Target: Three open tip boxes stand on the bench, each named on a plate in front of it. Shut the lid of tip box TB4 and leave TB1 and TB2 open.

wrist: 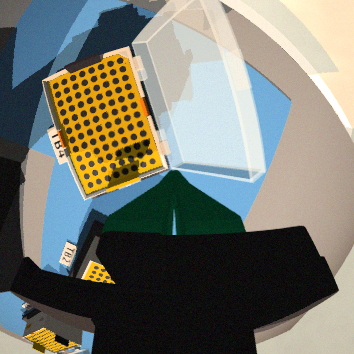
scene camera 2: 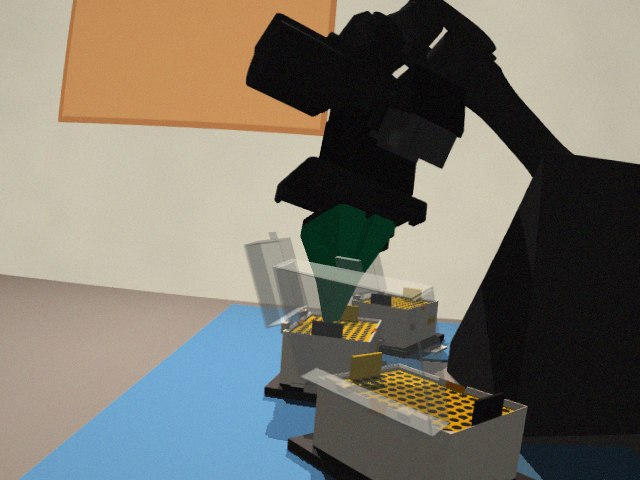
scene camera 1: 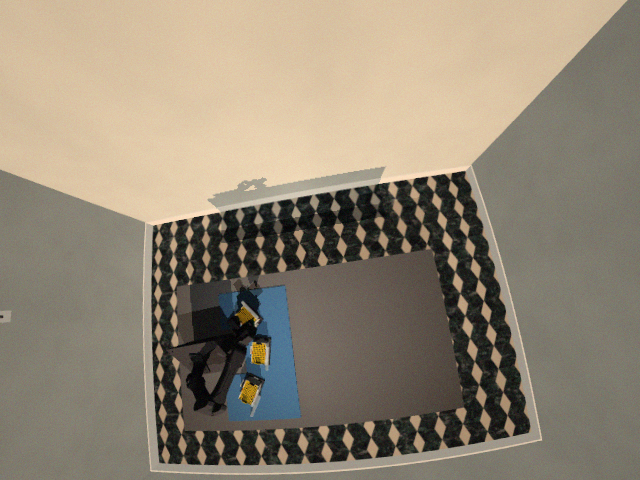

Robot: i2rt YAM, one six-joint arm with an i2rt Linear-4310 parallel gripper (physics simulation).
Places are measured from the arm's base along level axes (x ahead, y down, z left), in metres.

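Pixels of known places: gripper, fingertip midpoint: [wrist: 173, 177] [scene camera 2: 330, 321] [scene camera 1: 253, 320]; arm's base at its link origin: [scene camera 2: 631, 288] [scene camera 1: 200, 362].
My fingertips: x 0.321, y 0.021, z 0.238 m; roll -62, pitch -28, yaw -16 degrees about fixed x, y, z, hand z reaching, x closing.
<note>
For each thing: its top centre in the pictures, then the offset to it from my fingertips. "spot": a spot on its surface instead. Level surfaces: height alone.
- Tip box TB4 at its top centre: [scene camera 2: 423, 373] [wrist: 98, 120] [scene camera 1: 244, 318] dx -0.067, dy +0.028, dz +0.011 m
- TB2 at its top centre: [scene camera 2: 337, 312] [wrist: 105, 307] [scene camera 1: 257, 354] dx +0.012, dy +0.028, dz -0.192 m
- blue mat at its surface level: dy +0.103 m
- grey-brown bench at its surface level: dy +0.106 m
- TB2's name plate at a spot on its surface: [wrist: 67, 253] spot: dx -0.055, dy +0.101, dz -0.186 m
Tip box TB4 [wrist: 100, 115] [scene camera 1: 245, 314] [scene camera 2: 405, 326], with a yellow perforated rack, is at upper left in the wrist view. Its name plate [wrist: 57, 145] is at its left side. Its clear lid [wrist: 212, 110] stands open, leaning away to the right. My green-fingered gripper [wrist: 173, 177] [scene camera 2: 331, 319] is shut and empty, its tips at the lid's lower corner near the hinge side; whether they touch is unclear. TB2 [wrist: 98, 272] [scene camera 1: 259, 353] [scene camera 2: 328, 356] is the middle box, lid open. The third box, TB1 [scene camera 1: 250, 392] [scene camera 2: 413, 439] [wrist: 50, 340], is also open; its plate is unreadable.
The boxes stand on a blue mat [scene camera 1: 281, 382] [scene camera 2: 155, 392] on a grey-brown bench [scene camera 1: 372, 330]. The black arm [scene camera 1: 224, 377] [scene camera 2: 496, 103] reaches over from the left in scene camera 1. TB2's name plate [wrist: 67, 253] shows beside it.
</note>
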